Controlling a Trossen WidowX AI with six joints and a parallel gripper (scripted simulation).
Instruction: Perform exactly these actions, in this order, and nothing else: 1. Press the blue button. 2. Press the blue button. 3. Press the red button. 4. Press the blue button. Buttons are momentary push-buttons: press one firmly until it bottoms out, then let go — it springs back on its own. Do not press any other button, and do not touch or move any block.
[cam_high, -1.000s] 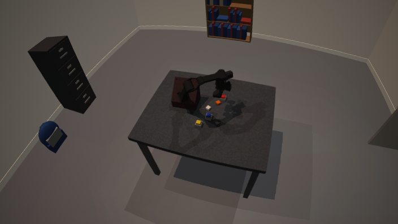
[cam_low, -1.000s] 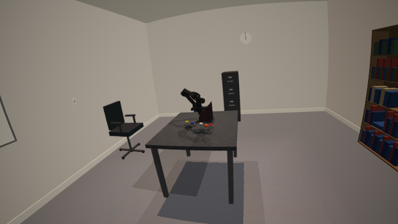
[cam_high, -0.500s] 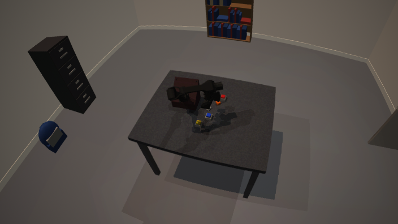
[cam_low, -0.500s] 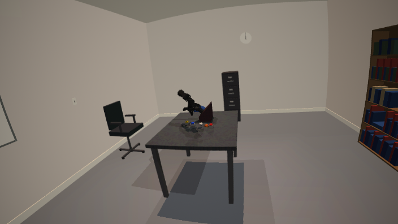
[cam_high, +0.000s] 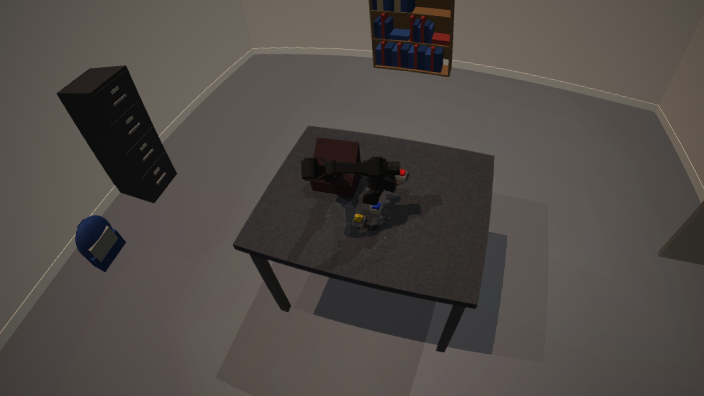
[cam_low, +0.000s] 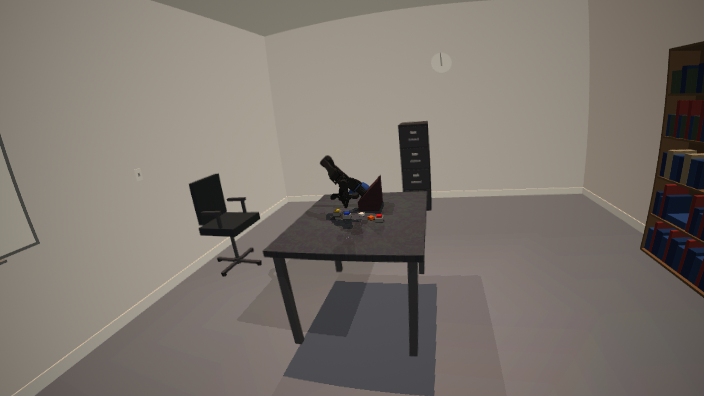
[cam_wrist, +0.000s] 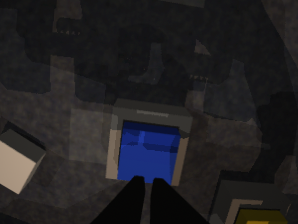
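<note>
My gripper tip is now 40 mm above the blue button. The rest, counted from my gripper tip: white block: 20 mm behind, 100 mm to the left, 60 mm below; then yellow button: 70 mm behind, 80 mm to the right, 40 mm below; then orange block: 60 mm ahead, 170 mm to the left, 60 mm below.
</note>
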